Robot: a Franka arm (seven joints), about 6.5 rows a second.
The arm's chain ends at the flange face. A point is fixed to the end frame.
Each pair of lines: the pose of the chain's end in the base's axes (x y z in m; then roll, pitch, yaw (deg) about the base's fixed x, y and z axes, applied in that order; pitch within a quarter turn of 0, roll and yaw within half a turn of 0), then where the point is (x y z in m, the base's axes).
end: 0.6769 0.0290 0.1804 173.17 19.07 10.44
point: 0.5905 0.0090 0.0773
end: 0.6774 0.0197 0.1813 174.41 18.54 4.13
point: 0.5901 0.0121 0.0773
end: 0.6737 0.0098 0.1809 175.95 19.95 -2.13
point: 0.5837 0.0152 0.0791
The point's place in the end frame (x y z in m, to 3 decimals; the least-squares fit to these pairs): -0.050 -0.011 0.126
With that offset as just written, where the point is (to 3 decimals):
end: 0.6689 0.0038 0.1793 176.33 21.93 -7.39
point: 0.576 0.019 0.081
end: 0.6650 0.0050 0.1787 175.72 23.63 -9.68
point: 0.570 0.023 0.083
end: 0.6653 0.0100 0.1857 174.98 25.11 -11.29
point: 0.568 0.029 0.092
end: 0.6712 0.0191 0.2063 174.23 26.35 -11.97
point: 0.572 0.038 0.115
